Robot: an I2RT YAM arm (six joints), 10 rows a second.
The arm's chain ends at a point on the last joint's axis. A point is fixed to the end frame.
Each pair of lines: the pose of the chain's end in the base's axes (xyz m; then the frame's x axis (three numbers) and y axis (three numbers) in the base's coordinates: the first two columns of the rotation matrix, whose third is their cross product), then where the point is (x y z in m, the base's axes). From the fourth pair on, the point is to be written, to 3 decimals.
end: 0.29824, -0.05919, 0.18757, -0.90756, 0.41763, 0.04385, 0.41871, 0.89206, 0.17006
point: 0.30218 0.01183 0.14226
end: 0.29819, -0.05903, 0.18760, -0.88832, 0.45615, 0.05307, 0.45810, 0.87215, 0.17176
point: 0.30486 0.01202 0.14265
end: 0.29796, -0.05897, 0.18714, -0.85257, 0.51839, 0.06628, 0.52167, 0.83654, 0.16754
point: 0.30909 0.01157 0.14227
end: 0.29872, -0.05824, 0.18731, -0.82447, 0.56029, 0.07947, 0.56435, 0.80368, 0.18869
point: 0.314 0.013 0.144
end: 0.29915, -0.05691, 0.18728, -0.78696, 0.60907, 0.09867, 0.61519, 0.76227, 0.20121
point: 0.318 0.014 0.146
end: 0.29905, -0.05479, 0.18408, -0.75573, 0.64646, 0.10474, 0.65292, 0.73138, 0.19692
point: 0.321 0.015 0.142
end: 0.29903, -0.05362, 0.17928, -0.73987, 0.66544, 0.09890, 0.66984, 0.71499, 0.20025
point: 0.323 0.016 0.138
